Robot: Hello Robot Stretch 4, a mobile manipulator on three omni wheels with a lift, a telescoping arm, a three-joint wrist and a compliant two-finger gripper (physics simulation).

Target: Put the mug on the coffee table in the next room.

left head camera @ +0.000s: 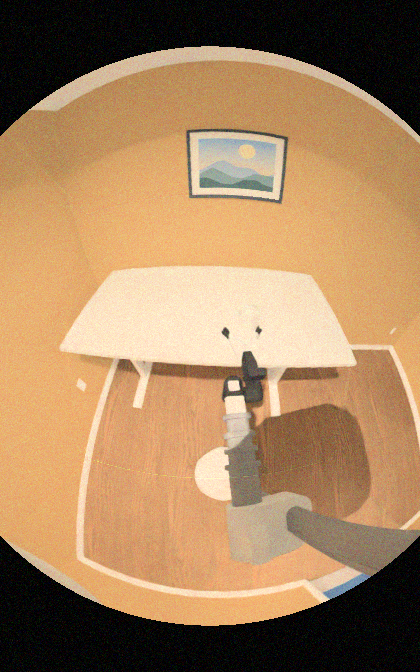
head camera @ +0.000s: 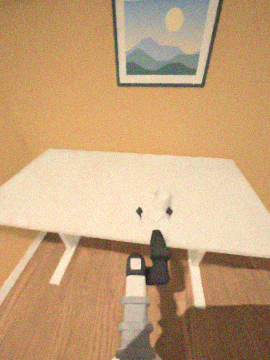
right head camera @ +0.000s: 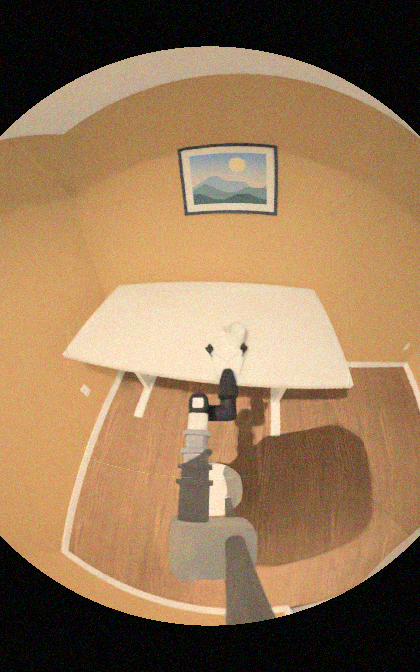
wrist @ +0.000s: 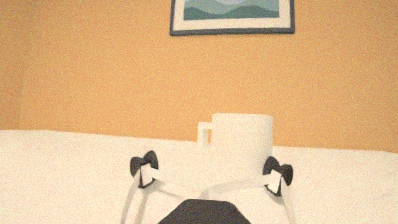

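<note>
A white mug [head camera: 163, 199] [right head camera: 236, 332] [wrist: 242, 142] stands upright on a white table [head camera: 85, 185] [left head camera: 150, 310] [right head camera: 150, 320] [wrist: 60, 175]. In the wrist view its handle points left. It is very faint against the table top in the left head view. My gripper [head camera: 154, 211] [left head camera: 242, 331] [right head camera: 227, 348] [wrist: 210, 166] is open over the table top, with its fingertips spread on the near side of the mug. In the wrist view the mug stands right of the middle between the fingertips, its lower right part close to the right fingertip. The coffee table does not show.
An orange wall with a framed mountain picture [head camera: 162, 45] [left head camera: 237, 166] [right head camera: 228, 180] [wrist: 232, 15] rises behind the table. The table's white legs [head camera: 197, 280] [left head camera: 274, 395] [right head camera: 275, 415] stand on the wood floor. A white round object [left head camera: 212, 474] lies low beside my arm.
</note>
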